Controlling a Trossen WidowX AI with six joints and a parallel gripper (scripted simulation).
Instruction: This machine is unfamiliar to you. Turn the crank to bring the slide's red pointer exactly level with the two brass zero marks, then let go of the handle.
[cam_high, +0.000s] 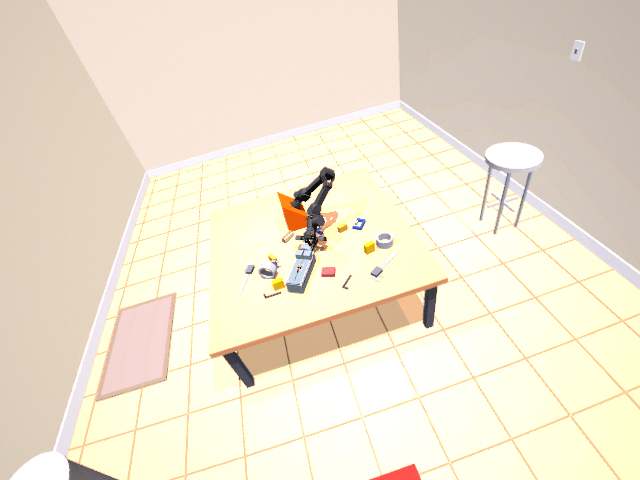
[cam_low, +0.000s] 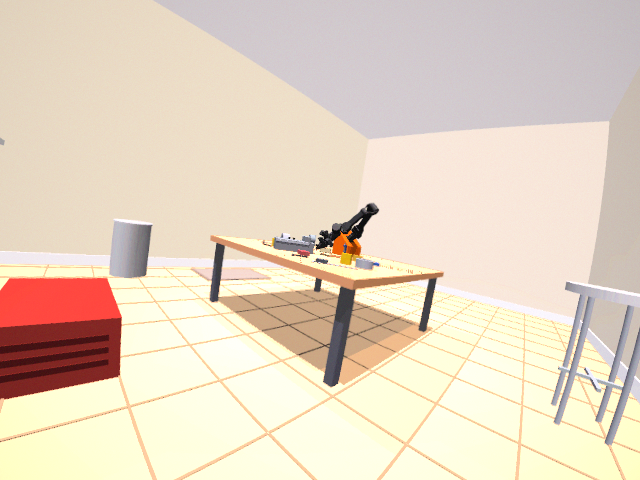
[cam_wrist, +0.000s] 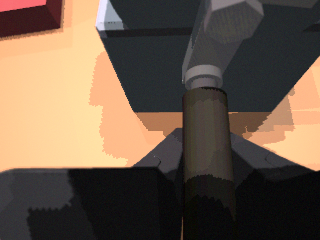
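The dark crank handle lies 20 mm behind my gripper tip, 10 mm to the left of it and 30 mm above it. Also, from my gripper tip: red pointer: 170 mm ahead, 100 mm to the right, 50 mm above; red block: 180 mm ahead, 60 mm to the left, 20 mm below.
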